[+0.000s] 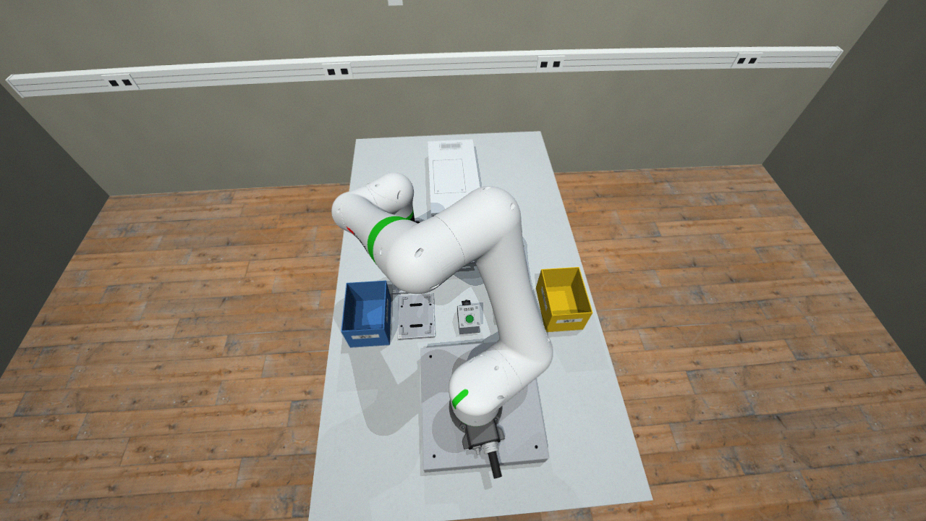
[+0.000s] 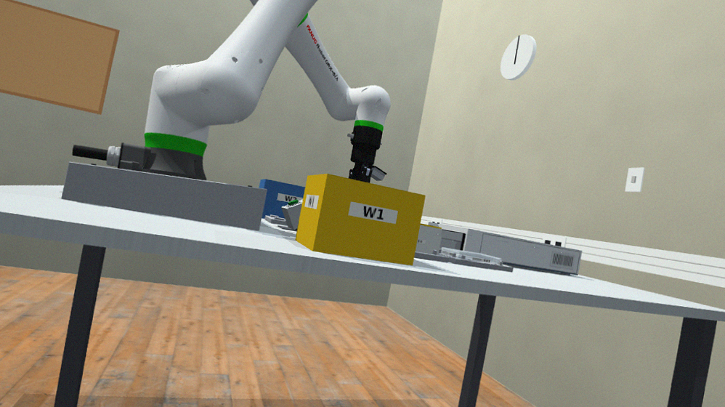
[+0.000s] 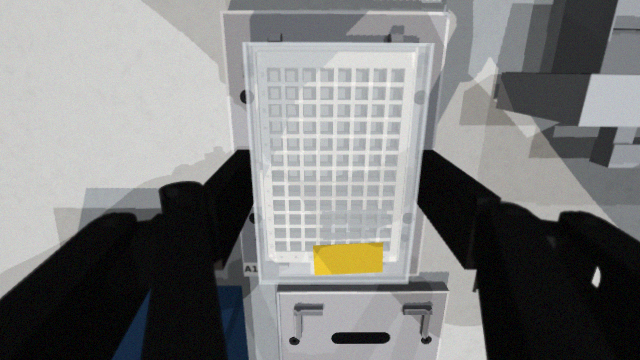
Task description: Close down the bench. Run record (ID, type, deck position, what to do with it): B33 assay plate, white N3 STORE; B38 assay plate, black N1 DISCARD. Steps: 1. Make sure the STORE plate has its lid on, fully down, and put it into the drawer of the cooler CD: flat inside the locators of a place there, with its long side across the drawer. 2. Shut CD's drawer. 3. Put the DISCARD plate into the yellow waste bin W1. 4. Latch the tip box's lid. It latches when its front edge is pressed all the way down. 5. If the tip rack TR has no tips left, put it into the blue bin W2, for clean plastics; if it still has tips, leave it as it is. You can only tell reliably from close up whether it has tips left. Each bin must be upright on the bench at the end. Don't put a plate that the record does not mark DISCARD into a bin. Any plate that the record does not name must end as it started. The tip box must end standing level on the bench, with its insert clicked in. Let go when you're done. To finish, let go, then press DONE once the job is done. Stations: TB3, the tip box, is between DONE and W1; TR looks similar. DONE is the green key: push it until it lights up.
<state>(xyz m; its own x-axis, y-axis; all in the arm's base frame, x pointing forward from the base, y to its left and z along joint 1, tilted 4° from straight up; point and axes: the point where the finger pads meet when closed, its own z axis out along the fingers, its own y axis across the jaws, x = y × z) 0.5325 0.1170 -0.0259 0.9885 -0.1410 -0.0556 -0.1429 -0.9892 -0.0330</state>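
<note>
Now: the clear plate lid 20 mm below my hand. The rest, counted from my hand: N1 label (100 mm ahead, 50 mm below, 20 mm to the right); then grey N3 nest (60 mm below); then white plate (40 mm below).
</note>
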